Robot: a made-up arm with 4 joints.
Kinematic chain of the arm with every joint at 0, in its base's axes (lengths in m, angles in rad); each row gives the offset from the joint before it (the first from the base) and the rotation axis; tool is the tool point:
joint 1: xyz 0 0 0.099 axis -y
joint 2: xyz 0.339 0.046 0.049 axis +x
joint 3: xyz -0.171 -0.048 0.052 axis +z
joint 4: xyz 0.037 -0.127 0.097 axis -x
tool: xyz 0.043 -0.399 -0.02
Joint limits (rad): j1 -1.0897..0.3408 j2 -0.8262..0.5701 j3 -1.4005..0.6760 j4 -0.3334..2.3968
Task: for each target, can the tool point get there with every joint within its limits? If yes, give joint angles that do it. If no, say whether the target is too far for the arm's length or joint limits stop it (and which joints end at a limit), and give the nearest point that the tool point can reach.
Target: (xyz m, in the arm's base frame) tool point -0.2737 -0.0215 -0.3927
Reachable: no: joint limits stop it (at a limit: joint 1, joint 2, joint 4) | nearest point -0.2565 -0.1516 -0.0750 | short by 0.344 m
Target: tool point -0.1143 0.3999 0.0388
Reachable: no: joint limits stop it (at a limit: joint 1, joint 2, joint 3, joint 4) | nearest point 0.0421 0.4474 0.3835 | short by 0.382 m
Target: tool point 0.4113 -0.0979 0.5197
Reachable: yes | joints -0.3364 0.2981 -0.0254 2.0927
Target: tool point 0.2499 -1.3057 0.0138
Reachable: no: too far | nearest point 0.2073 -0.5860 0.0283 | short by 0.721 m
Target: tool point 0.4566 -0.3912 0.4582
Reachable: yes | joints -0.1924 -0.2024 0.2729 0.4242
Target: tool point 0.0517 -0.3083 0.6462
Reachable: yes | joints 0.2191 0.2525 -0.4620 1.5443
